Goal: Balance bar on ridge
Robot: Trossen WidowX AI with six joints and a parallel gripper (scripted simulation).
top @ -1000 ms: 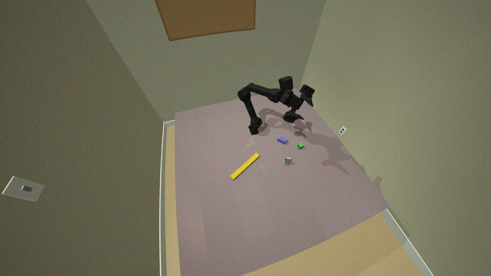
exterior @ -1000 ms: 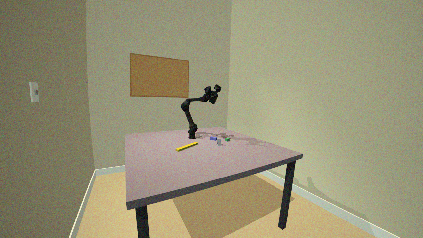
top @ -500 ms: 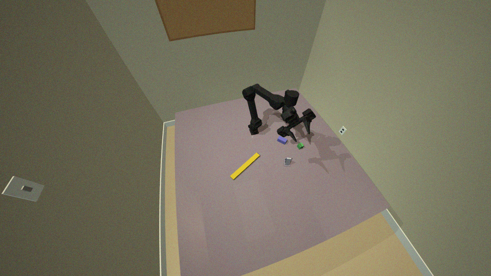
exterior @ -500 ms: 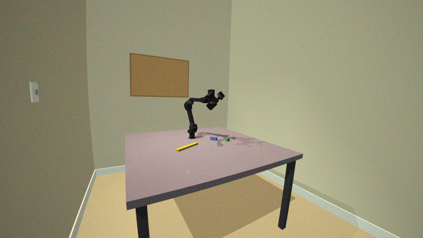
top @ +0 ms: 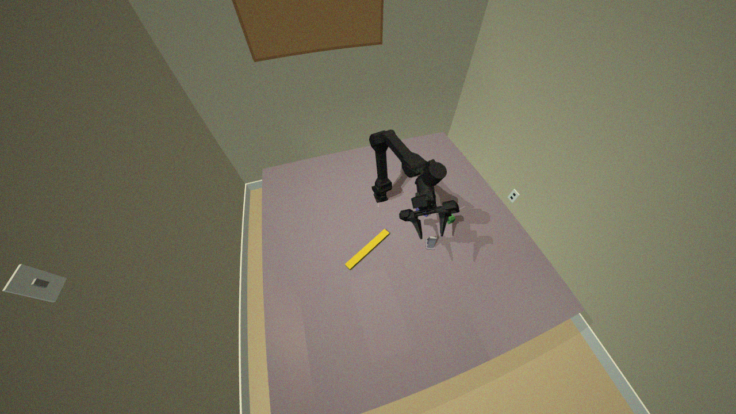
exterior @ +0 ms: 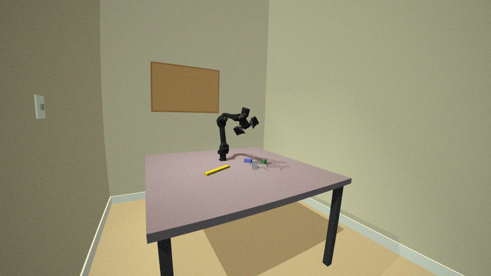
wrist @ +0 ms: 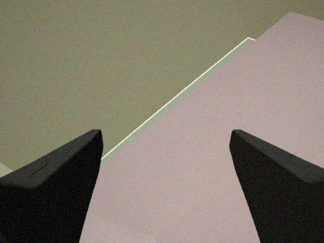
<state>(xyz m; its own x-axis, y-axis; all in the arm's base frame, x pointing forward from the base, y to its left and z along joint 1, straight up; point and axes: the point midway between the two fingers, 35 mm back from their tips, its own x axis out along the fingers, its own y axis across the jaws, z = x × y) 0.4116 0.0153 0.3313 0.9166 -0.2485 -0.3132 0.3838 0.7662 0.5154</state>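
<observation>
Right now the yellow bar is 31 cm below my gripper tip, 16 cm to the right of it and 16 cm behind it. From my gripper tip the other things lie so: blue block 30 cm below, 28 cm behind, 17 cm to the left; green cube 30 cm below, 28 cm to the left, 19 cm behind.
</observation>
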